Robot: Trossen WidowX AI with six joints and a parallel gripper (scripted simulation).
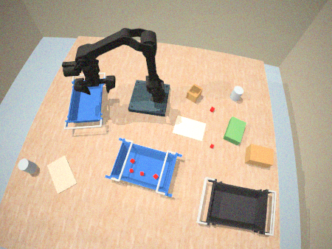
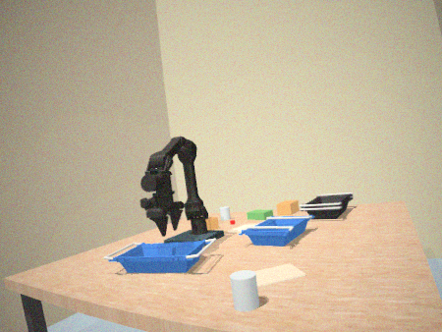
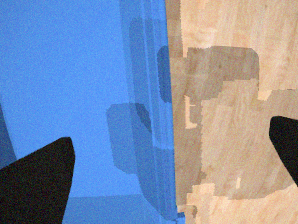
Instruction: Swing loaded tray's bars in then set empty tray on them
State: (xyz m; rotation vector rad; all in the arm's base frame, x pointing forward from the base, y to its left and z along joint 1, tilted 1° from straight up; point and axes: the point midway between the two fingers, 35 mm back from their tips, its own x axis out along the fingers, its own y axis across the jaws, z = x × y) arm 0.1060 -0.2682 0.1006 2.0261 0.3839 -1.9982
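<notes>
My gripper tip is now 70 mm to the left of the blue tray, 50 mm above it and 30 mm short of it. Round my gripper tip: green block: 690 mm to the left, 70 mm below, 40 mm behind; small brown box: 440 mm to the left, 190 mm behind, 80 mm below; orange box: 830 mm to the left, 60 mm below, 60 mm ahead.
</notes>
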